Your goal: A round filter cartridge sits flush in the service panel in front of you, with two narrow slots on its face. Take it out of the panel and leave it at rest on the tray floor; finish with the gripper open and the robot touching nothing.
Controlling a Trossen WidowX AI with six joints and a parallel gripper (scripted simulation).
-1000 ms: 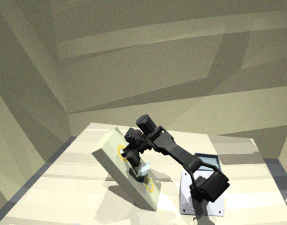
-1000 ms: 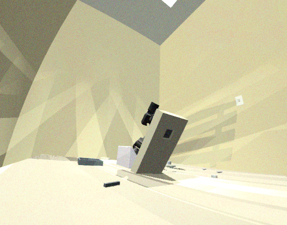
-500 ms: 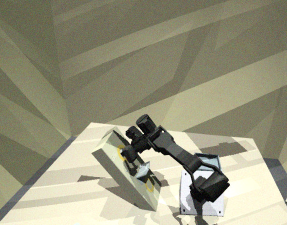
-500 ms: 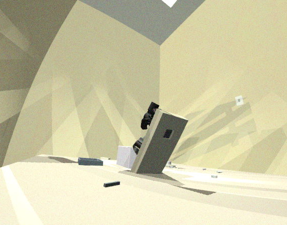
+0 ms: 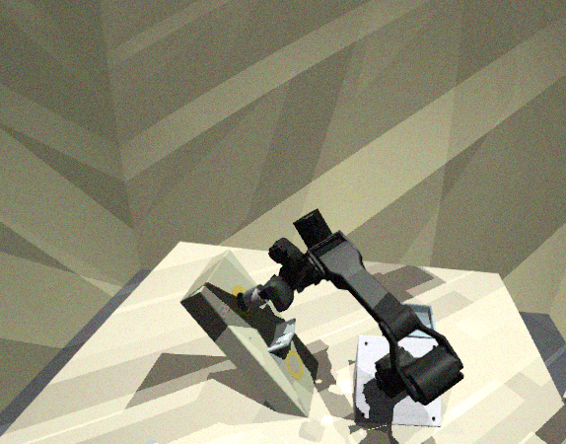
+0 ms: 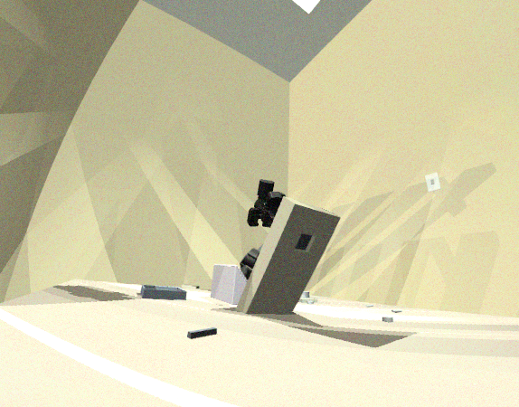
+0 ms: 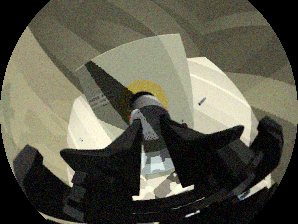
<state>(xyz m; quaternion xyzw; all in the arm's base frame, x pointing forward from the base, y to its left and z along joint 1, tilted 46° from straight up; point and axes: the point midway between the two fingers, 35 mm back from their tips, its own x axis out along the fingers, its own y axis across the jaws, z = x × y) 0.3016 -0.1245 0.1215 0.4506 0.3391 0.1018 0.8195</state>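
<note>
Now: gripper tip 11 cm above the service panel and 1 cm short of it. Also, from my gripper tip: grey-blue tray 38 cm behind, 28 cm to the right, 26 cm below; then round filter cartridge 1 cm below, 1 cm ahead; then small dark bar 27 cm to the right, 26 cm below, 12 cm ahead.
</note>
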